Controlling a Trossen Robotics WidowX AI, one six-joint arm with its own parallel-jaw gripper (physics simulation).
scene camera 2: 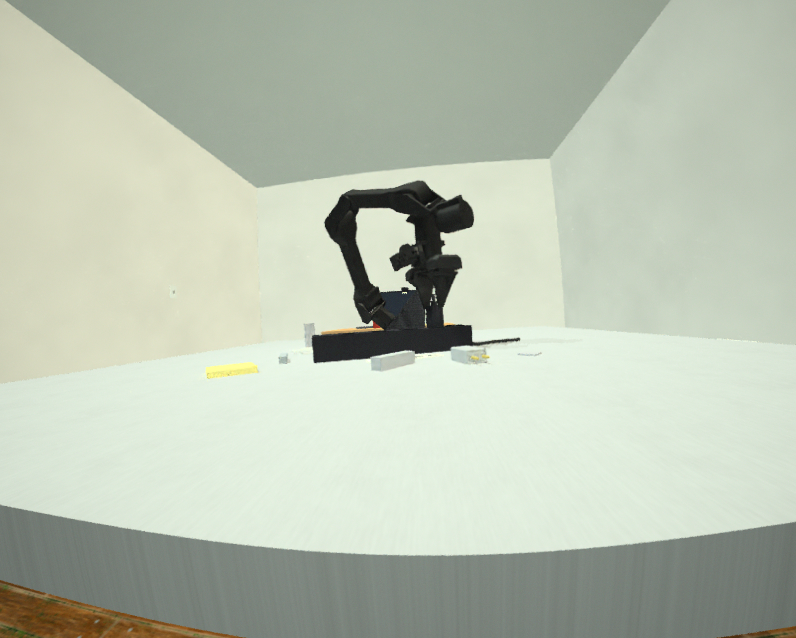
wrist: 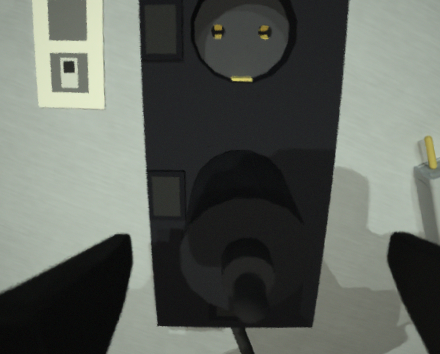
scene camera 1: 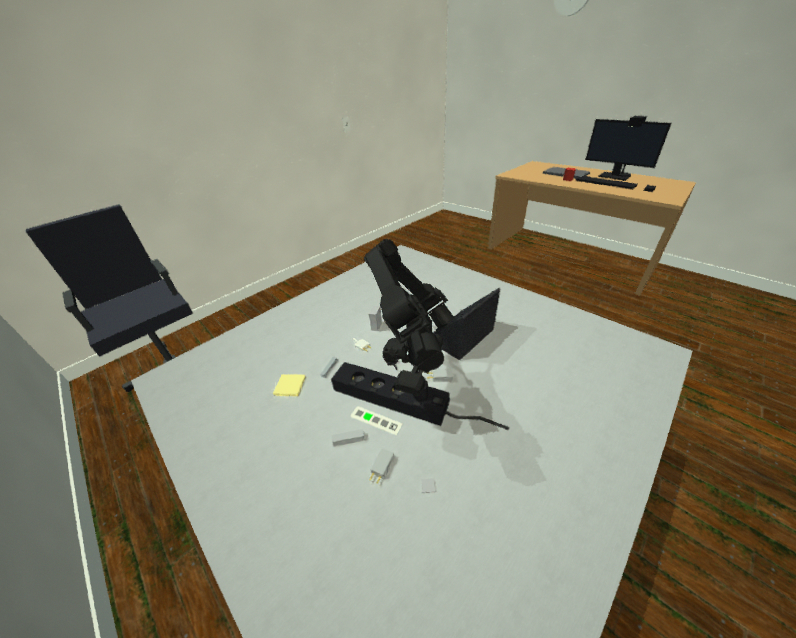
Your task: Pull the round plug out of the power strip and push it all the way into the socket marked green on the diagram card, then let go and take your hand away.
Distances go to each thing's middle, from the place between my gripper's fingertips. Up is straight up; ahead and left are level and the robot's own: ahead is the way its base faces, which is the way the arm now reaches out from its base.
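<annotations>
My gripper, relative to the black power strip (scene camera 2: 356, 345): 7 cm above it, 2 cm short of it and 2 cm to the left of it.
</annotations>
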